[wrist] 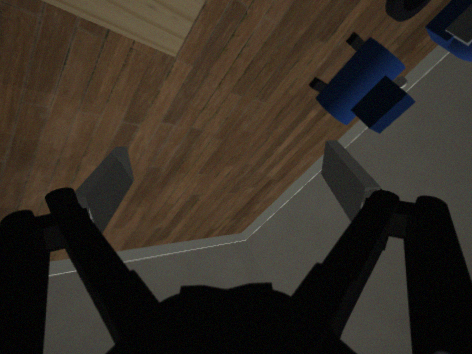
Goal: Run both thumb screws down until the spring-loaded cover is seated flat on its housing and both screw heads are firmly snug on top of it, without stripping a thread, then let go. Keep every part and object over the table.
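Observation:
My gripper (227, 160) is open, its two grey finger pads wide apart with nothing between them. Past the fingers, brown wooden planks and a grey surface show. The spring-loaded cover, its housing and the two thumb screws do not show in the wrist view. A pale wooden surface (150, 22), possibly a corner of the table, shows at the upper left, beyond the left finger and apart from the gripper.
A brown plank floor (200, 125) meets grey walls (295, 220) along a pale skirting strip. A blue rounded object (355, 75) with a block and dark pegs is at the upper right. Another blue object (442, 22) and a dark round thing (402, 9) are cut by the view's edge.

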